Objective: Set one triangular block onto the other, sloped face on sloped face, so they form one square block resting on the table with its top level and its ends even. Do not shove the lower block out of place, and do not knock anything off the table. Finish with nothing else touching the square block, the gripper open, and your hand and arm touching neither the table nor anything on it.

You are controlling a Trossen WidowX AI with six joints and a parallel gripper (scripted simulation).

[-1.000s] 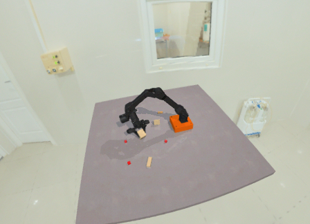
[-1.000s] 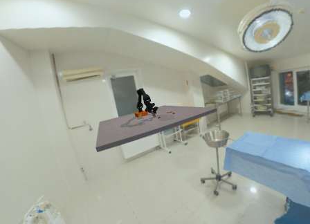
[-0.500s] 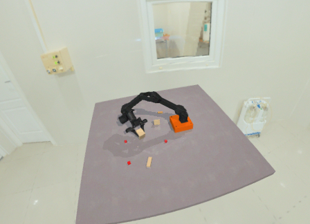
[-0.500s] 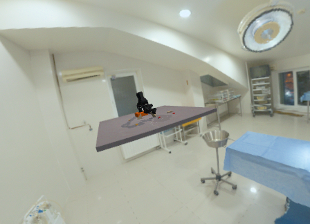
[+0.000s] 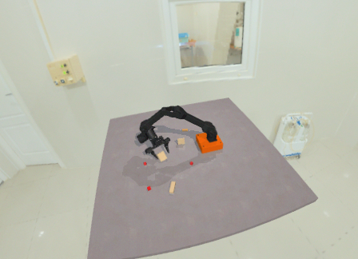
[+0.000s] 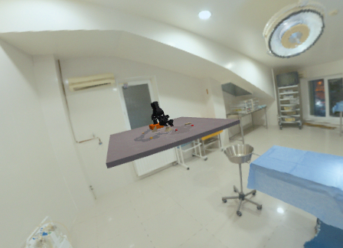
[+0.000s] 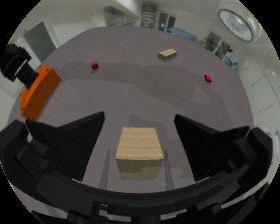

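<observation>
The light wooden triangular block lies 3 cm to the right of my gripper tip, 1 cm below it and 1 cm ahead of it. The rest, counted from my gripper tip: tiny wooden bit (28 cm to the right, 23 cm behind, 4 cm below); tiny orange piece (29 cm to the right, 13 cm ahead, 4 cm below).
</observation>
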